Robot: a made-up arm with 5 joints. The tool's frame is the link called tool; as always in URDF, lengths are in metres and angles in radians. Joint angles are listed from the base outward. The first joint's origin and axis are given. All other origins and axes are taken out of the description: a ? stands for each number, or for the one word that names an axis. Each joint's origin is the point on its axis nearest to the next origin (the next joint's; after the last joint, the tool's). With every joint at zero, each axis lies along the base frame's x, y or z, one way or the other. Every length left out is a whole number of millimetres.
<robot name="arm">
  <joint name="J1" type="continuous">
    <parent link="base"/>
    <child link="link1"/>
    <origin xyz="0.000 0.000 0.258" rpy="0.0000 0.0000 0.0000"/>
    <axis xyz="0 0 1"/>
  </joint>
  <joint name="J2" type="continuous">
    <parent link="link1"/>
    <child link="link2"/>
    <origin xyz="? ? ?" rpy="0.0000 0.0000 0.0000"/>
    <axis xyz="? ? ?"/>
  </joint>
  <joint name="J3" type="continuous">
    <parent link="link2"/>
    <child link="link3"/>
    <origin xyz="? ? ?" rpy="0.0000 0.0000 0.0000"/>
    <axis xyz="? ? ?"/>
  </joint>
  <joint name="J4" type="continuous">
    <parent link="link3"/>
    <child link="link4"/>
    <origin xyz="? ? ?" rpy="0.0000 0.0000 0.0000"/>
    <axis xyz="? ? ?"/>
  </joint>
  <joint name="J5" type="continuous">
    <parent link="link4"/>
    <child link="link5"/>
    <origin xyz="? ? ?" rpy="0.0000 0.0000 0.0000"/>
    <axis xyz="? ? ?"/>
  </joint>
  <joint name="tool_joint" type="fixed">
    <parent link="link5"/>
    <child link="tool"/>
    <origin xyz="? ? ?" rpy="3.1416 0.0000 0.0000"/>
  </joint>
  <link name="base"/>
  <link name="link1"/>
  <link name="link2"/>
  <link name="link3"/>
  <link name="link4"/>
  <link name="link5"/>
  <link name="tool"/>
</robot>
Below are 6 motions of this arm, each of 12 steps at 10 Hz.
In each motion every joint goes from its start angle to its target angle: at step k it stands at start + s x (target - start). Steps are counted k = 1, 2, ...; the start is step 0. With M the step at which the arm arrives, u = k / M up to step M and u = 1 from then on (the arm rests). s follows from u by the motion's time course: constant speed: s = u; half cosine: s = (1 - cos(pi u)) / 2; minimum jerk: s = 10 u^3 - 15 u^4 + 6 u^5.
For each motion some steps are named. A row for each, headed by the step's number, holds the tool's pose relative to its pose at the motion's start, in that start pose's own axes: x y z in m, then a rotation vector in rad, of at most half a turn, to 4 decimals.
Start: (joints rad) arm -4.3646 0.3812 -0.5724 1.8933 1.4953
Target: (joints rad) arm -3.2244 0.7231 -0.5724 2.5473 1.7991
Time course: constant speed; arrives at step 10
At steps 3, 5, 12:
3: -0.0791 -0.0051 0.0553 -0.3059 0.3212 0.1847
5: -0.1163 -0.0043 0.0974 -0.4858 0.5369 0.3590
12: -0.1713 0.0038 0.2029 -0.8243 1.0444 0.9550

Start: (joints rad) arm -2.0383 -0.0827 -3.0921 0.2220 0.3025
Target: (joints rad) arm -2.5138 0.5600 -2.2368 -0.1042 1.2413
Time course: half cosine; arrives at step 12
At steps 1, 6, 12:
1: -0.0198 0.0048 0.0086 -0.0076 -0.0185 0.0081
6: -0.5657 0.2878 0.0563 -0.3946 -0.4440 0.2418
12: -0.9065 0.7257 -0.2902 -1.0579 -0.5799 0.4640

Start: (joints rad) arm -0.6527 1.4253 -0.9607 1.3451 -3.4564
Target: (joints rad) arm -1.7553 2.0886 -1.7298 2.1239 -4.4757
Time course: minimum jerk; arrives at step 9
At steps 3, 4, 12:
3: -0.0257 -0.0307 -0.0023 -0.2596 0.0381 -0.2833
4: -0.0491 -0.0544 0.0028 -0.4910 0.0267 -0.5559
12: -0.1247 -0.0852 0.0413 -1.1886 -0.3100 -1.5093

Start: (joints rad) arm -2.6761 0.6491 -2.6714 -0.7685 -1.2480
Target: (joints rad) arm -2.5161 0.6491 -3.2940 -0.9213 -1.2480
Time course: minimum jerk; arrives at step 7
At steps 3, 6, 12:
3: 0.0789 0.1360 0.0142 -0.2666 0.1020 0.0578
6: 0.1694 0.3635 -0.0420 -0.7182 0.2355 0.1600
12: 0.1717 0.3718 -0.0460 -0.7357 0.2397 0.1640

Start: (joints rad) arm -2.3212 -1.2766 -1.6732 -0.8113 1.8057
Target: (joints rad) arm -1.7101 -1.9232 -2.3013 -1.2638 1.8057
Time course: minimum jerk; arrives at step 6
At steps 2, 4, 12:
2: 0.0396 -0.2367 -0.0172 0.3736 0.0058 0.0898
4: 0.2878 -0.7387 -0.3869 1.4167 0.1782 0.1386
12: 0.3700 -0.8224 -0.6035 1.7819 0.2822 0.0606

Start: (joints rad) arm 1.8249 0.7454 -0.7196 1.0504 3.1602
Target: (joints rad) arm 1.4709 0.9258 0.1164 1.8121 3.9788
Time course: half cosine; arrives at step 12
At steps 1, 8, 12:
1: 0.0062 -0.0022 0.0125 -0.0046 0.0304 0.0167
8: 0.4396 0.0269 0.3147 0.1585 1.3608 0.4672
12: 0.6022 0.0589 0.2960 0.3931 1.7715 0.4291

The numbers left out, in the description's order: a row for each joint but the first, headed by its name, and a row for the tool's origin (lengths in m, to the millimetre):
J2: xyz 0.000 0.000 0.000, axis 0 1 0
J3: xyz 0.074 0.000 0.396, axis 0 1 0
J4: xyz 0.123 0.000 -0.545, axis 0 1 0
J5: xyz 0.117 0.000 -0.149, axis 0 0 -1
tool: xyz 0.000 0.000 0.000

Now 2 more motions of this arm.
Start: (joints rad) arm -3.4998 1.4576 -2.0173 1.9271 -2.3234
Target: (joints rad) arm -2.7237 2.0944 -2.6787 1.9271 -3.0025
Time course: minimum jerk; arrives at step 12
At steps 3, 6, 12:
3: 0.0226 0.0547 0.0087 0.0540 -0.0573 -0.0866
6: 0.1085 0.2443 0.0939 0.2973 -0.2406 -0.4162
12: 0.1851 0.4075 0.2923 0.6811 -0.3805 -0.8114

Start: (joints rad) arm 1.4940 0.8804 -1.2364 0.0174 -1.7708
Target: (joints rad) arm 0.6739 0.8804 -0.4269 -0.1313 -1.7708
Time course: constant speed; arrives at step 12
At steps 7, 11, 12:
7: -0.1595 -0.4213 0.0145 0.3844 0.0065 0.4762
11: -0.1063 -0.6260 -0.0430 0.5705 0.0878 0.7624
12: -0.0800 -0.6656 -0.0624 0.6118 0.1170 0.8345

